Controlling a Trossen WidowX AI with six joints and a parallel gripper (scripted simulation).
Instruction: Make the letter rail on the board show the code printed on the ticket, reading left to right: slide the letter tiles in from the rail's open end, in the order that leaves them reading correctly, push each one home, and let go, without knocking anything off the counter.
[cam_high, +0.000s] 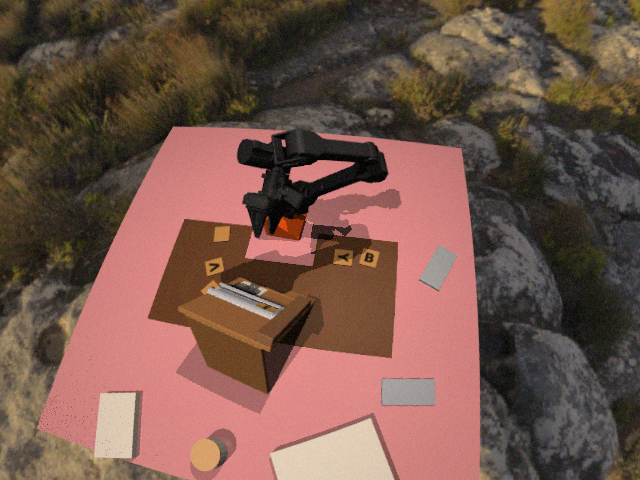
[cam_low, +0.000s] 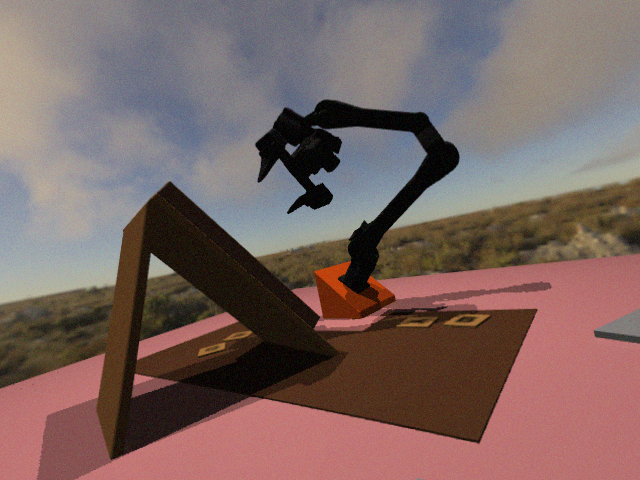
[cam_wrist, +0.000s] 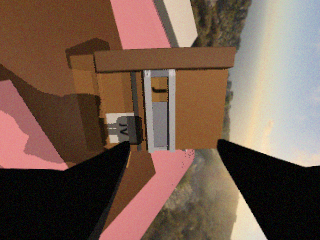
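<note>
Right now the white ticket is 200 mm below my gripper tip, 60 mm to the right of it and 60 mm ahead of it. Round my gripper tip: brown mat 290 mm below, 30 mm behind, 20 mm to the right; then white block 520 mm ahead, 400 mm to the right, 270 mm below.
</note>
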